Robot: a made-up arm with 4 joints.
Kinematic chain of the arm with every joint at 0, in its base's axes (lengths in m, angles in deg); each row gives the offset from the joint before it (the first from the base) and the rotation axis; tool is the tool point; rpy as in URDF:
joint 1: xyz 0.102 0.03 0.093 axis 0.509 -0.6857 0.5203
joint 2: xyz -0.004 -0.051 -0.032 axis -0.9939 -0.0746 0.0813
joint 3: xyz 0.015 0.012 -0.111 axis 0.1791 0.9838 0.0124
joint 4: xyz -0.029 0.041 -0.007 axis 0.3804 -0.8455 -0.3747
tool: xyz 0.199 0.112 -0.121 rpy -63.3 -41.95 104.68
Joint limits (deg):
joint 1: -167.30..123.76
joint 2: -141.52..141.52
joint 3: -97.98..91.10
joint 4: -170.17..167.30
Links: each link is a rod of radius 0.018 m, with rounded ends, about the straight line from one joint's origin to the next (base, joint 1, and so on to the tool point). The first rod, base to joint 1, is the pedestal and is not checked.
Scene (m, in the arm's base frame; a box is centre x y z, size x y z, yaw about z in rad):
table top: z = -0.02
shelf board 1: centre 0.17 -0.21 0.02 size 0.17 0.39 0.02 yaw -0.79
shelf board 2: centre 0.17 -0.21 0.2 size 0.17 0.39 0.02 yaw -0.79
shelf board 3: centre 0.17 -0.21 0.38 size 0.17 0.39 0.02 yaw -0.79
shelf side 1: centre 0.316 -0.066 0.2 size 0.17 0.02 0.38 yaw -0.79
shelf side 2: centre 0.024 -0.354 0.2 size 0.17 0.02 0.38 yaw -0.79
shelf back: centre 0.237 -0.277 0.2 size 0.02 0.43 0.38 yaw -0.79
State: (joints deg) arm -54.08 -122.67 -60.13 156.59
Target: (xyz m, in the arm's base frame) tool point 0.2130 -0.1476 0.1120
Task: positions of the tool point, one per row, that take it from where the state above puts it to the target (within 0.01 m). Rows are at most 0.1 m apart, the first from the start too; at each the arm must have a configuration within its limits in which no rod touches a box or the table.
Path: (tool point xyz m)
1: -0.0592 0.1603 0.1576
2: -0.0754 0.0876 0.1659
3: -0.0689 0.0138 0.1668
4: -0.0404 -0.0537 0.1616
5: 0.0074 -0.1081 0.1517
6: 0.0699 -0.1440 0.1389
7: 0.1407 -0.1577 0.1252
8: 0.2130 -0.1476 0.1120

